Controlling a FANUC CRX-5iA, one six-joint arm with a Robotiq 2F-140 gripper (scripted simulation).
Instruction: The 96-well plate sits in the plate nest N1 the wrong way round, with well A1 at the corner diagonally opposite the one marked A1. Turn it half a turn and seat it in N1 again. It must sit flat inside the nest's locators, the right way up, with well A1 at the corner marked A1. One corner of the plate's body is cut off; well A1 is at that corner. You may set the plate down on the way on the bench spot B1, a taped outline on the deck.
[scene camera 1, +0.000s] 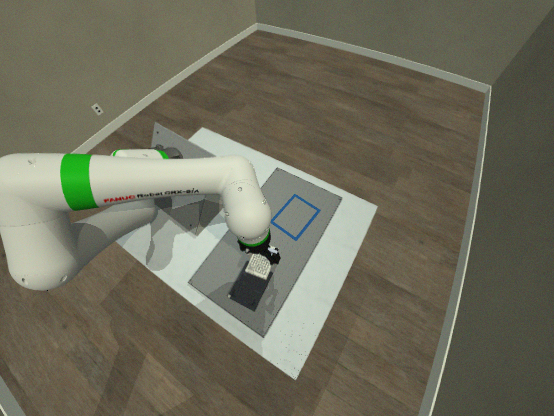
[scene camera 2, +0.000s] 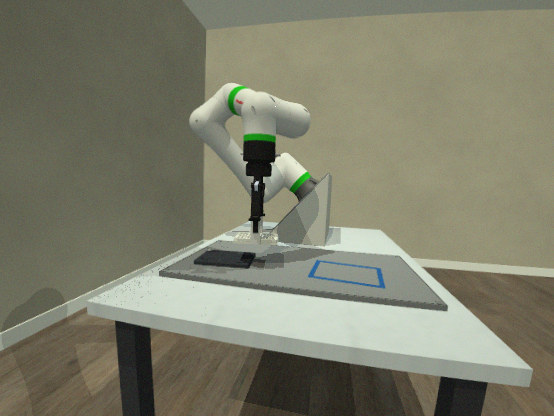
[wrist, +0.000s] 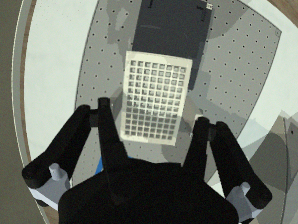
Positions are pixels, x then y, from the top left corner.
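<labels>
I find my gripper (scene camera 2: 256, 240) 0.75 m from the lens. There is a dark plate nest N1 (scene camera 2: 222, 258) too, and it is 0.78 m from the lens.
</labels>
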